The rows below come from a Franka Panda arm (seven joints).
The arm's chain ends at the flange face. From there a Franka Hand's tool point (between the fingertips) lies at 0.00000 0.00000 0.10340 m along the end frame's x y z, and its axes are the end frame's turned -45 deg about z.
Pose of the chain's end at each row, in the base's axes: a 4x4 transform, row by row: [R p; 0 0 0 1], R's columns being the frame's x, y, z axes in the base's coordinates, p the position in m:
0.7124 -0.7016 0.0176 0.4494; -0.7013 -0.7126 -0.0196 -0.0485; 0.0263 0.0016 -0.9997 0.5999; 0 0 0 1
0.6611 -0.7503 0.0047 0.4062; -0.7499 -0.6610 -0.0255 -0.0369; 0.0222 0.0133 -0.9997 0.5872; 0 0 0 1
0.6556 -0.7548 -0.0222 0.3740; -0.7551 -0.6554 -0.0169 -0.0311; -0.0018 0.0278 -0.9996 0.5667; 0 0 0 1
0.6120 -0.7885 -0.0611 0.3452; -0.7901 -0.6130 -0.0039 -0.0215; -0.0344 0.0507 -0.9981 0.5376; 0 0 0 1
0.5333 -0.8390 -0.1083 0.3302; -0.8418 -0.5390 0.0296 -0.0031; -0.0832 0.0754 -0.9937 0.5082; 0 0 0 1
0.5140 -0.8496 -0.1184 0.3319; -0.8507 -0.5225 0.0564 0.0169; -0.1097 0.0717 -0.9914 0.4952; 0 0 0 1
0.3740 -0.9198 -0.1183 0.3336; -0.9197 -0.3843 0.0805 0.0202; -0.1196 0.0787 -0.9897 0.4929; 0 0 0 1
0.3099 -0.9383 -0.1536 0.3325; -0.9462 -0.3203 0.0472 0.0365; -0.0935 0.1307 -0.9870 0.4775; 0 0 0 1
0.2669 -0.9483 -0.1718 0.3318; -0.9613 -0.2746 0.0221 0.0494; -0.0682 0.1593 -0.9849 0.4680; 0 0 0 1
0.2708 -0.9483 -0.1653 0.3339; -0.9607 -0.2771 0.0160 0.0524; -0.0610 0.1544 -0.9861 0.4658; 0 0 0 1
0.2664 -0.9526 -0.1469 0.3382; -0.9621 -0.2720 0.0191 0.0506; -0.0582 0.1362 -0.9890 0.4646; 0 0 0 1
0.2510 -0.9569 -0.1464 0.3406; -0.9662 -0.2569 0.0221 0.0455; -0.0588 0.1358 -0.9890 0.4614; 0 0 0 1
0.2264 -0.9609 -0.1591 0.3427; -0.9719 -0.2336 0.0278 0.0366; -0.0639 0.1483 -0.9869 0.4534; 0 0 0 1
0.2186 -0.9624 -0.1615 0.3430; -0.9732 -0.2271 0.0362 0.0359; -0.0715 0.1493 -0.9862 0.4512; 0 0 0 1
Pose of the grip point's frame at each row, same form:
0.9998 0.0076 0.0176 0.4512; 0.0080 -0.9998 -0.0196 -0.0505; 0.0175 0.0197 -0.9997 0.4965; 0 0 0 1
0.9980 -0.0631 0.0047 0.4067; -0.0629 -0.9977 -0.0255 -0.0395; 0.0063 0.0251 -0.9997 0.4838; 0 0 0 1
0.9973 -0.0701 -0.0222 0.3717; -0.0705 -0.9974 -0.0169 -0.0328; -0.0209 0.0184 -0.9996 0.4633; 0 0 0 1
0.9903 -0.1248 -0.0611 0.3389; -0.1252 -0.9921 -0.0039 -0.0219; -0.0602 0.0115 -0.9981 0.4344; 0 0 0 1
0.9704 -0.2162 -0.1083 0.3190; -0.2141 -0.9764 0.0296 0.0000; -0.1121 -0.0055 -0.9937 0.4055; 0 0 0 1
0.9642 -0.2373 -0.1184 0.3197; -0.2321 -0.9710 0.0564 0.0227; -0.1283 -0.0269 -0.9914 0.3927; 0 0 0 1
0.9149 -0.3859 -0.1183 0.3214; -0.3786 -0.9221 0.0805 0.0285; -0.1402 -0.0289 -0.9897 0.3906; 0 0 0 1
0.8826 -0.4443 -0.1536 0.3166; -0.4426 -0.8956 0.0472 0.0414; -0.1585 0.0263 -0.9870 0.3754; 0 0 0 1
0.8593 -0.4818 -0.1718 0.3140; -0.4856 -0.8739 0.0221 0.0517; -0.1609 0.0644 -0.9849 0.3662; 0 0 0 1
0.8620 -0.4791 -0.1653 0.3168; -0.4834 -0.8753 0.0160 0.0541; -0.1523 0.0660 -0.9861 0.3638; 0 0 0 1
0.8620 -0.4852 -0.1469 0.3230; -0.4880 -0.8726 0.0191 0.0526; -0.1375 0.0552 -0.9890 0.3623; 0 0 0 1
0.8541 -0.4991 -0.1464 0.3255; -0.5016 -0.8649 0.0221 0.0478; -0.1376 0.0544 -0.9890 0.3591; 0 0 0 1
0.8395 -0.5194 -0.1591 0.3262; -0.5221 -0.8524 0.0278 0.0395; -0.1500 0.0597 -0.9869 0.3514; 0 0 0 1
0.8351 -0.5259 -0.1615 0.3263; -0.5276 -0.8487 0.0362 0.0396; -0.1561 0.0550 -0.9862 0.3492; 0 0 0 1

